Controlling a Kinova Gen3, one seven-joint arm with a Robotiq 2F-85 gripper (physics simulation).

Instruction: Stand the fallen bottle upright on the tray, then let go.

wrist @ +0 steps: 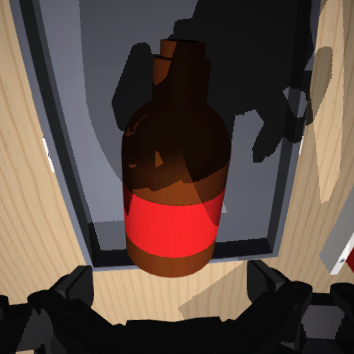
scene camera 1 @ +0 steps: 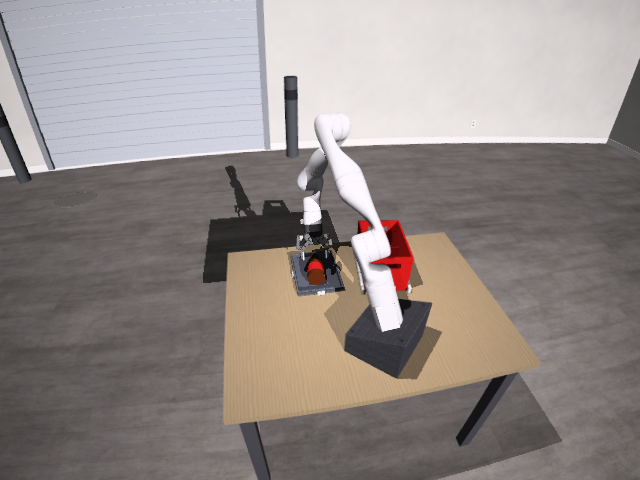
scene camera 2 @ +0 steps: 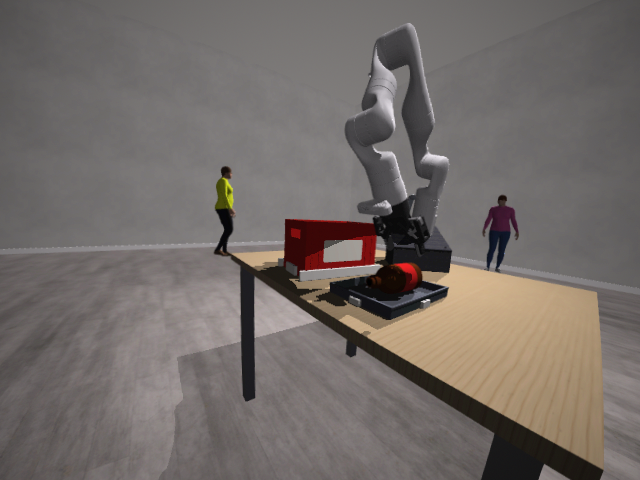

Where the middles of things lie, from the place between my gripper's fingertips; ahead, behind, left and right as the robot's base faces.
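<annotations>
The light strip (scene camera 2: 318, 274) is 190 mm to the right of my hand, 70 mm ahead of it and 100 mm below it. As for the brown bottle (scene camera 2: 390, 279), my hand is 40 mm short of it and 70 mm above it.
</annotations>
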